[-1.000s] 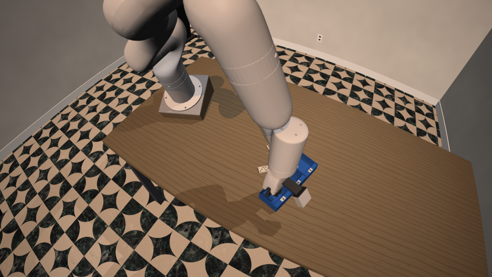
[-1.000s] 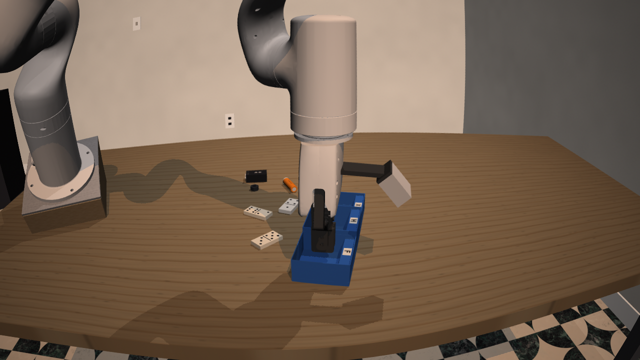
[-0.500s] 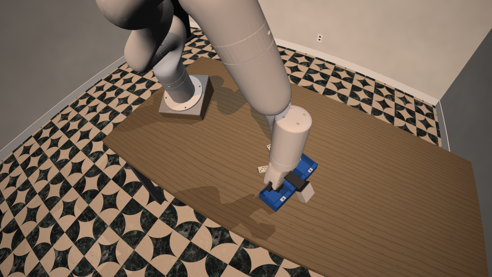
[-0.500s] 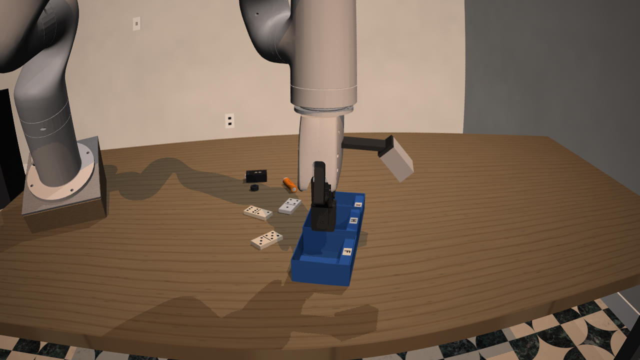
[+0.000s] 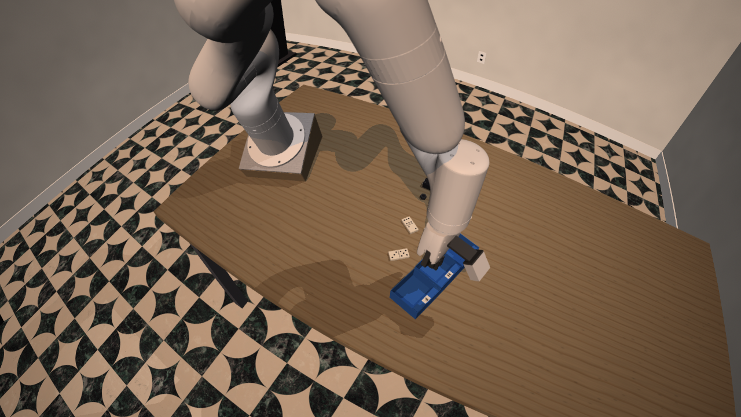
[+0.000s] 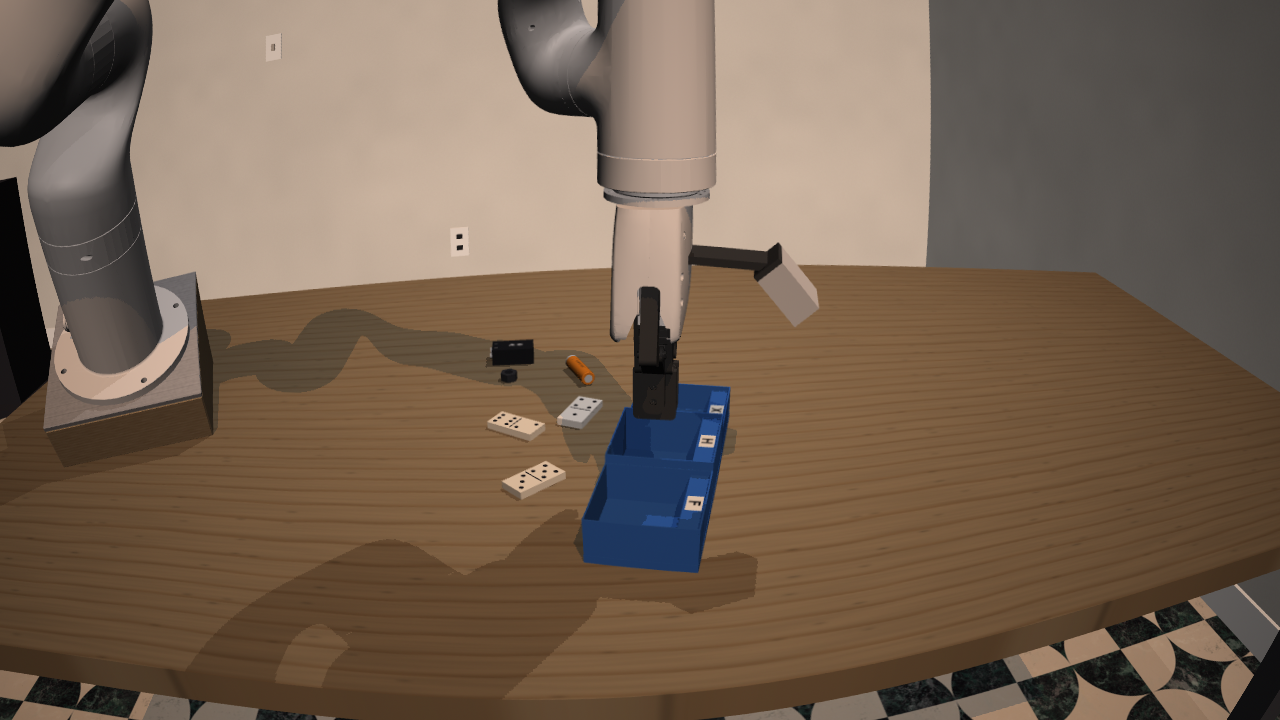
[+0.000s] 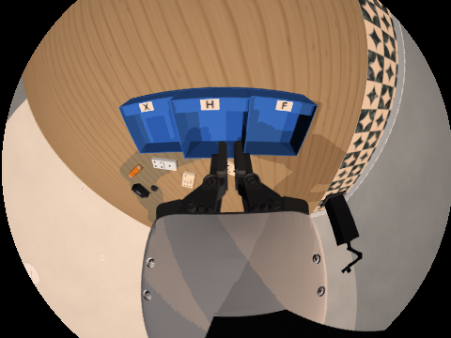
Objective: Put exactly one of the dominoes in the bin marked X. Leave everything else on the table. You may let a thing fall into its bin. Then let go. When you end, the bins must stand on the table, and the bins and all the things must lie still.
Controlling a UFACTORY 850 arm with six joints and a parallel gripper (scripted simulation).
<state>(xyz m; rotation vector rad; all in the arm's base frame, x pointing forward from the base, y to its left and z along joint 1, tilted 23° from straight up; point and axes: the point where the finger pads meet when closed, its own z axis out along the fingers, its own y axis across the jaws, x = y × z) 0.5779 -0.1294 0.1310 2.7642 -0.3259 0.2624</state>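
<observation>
The bin marked X lies 70 mm below my hand, 20 mm to the left of it and 10 mm ahead of it. The rest, counted from my hand: orange battery: 240 mm to the left, 90 mm below, 40 mm behind; then black box: 290 mm to the left, 120 mm behind, 90 mm below; then black nut: 240 mm to the left, 120 mm behind, 90 mm below.
</observation>
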